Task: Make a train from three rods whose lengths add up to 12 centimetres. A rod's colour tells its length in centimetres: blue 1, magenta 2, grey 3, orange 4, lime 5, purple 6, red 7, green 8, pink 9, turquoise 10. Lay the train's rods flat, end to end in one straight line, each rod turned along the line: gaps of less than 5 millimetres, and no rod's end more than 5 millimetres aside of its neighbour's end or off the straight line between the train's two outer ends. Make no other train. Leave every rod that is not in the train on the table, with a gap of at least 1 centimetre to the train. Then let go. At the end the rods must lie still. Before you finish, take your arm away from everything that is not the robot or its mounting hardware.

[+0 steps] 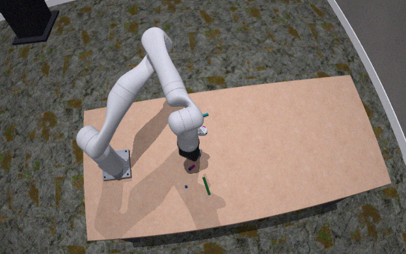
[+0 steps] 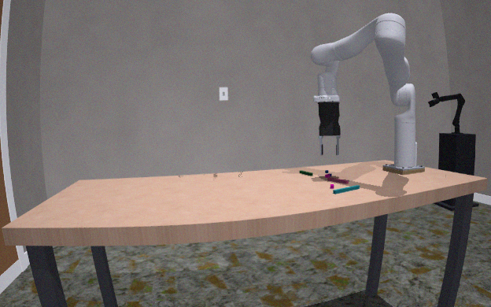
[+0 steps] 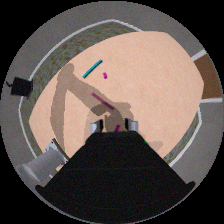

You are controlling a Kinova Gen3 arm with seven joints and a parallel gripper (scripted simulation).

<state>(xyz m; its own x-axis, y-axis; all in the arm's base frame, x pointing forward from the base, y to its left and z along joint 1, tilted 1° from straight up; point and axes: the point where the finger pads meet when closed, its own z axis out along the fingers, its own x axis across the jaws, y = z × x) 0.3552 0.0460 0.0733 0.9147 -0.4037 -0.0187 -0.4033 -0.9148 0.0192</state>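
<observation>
Right now my hand is 10 cm above the pink rod, 7 cm to the right of it and 1 cm past it. Round my hand: turquoise rod (21 cm to the left, 10 cm below, 1 cm ahead); then green rod (12 cm to the right, 10 cm below, 6 cm ahead).
</observation>
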